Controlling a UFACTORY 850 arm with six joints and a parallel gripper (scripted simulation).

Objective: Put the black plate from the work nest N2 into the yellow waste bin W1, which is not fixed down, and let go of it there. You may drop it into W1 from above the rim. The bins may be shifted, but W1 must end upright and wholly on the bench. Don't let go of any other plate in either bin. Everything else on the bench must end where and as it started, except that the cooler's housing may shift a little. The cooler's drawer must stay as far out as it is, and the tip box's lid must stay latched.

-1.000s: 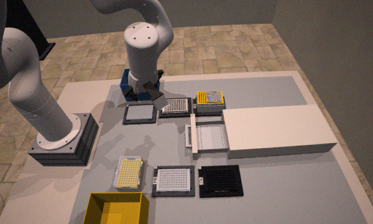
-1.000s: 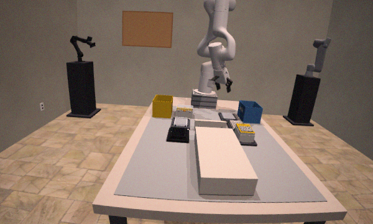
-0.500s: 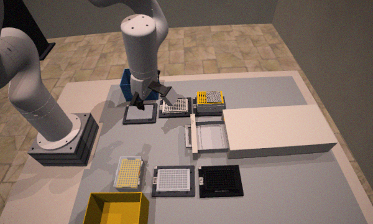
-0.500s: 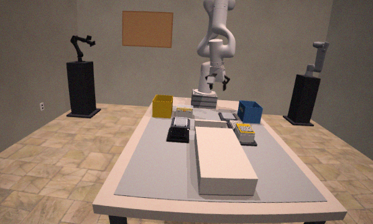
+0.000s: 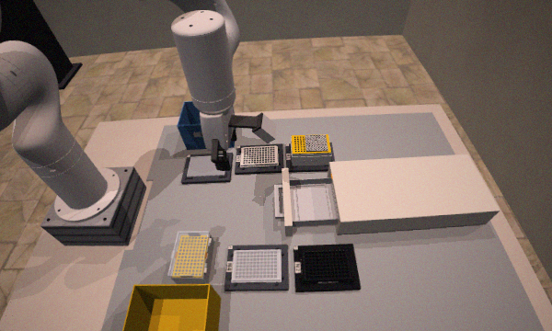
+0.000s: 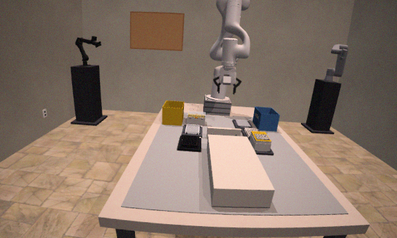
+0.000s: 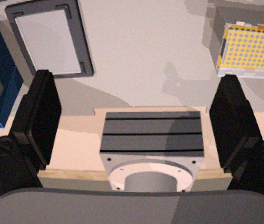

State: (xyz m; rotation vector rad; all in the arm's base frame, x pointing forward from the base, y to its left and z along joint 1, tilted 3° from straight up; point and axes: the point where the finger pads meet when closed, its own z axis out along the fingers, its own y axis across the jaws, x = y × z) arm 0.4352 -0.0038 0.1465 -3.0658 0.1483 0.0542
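The black plate is 240 mm below my hand, 230 mm ahead of it and 200 mm to the right of it. The rest, counted from my hand: blue bin (320 mm to the left, 220 mm below, 130 mm behind); drawer (250 mm ahead, 230 mm below, 10 mm to the right); yellow rack (220 mm ahead, 200 mm below, 180 mm to the left).
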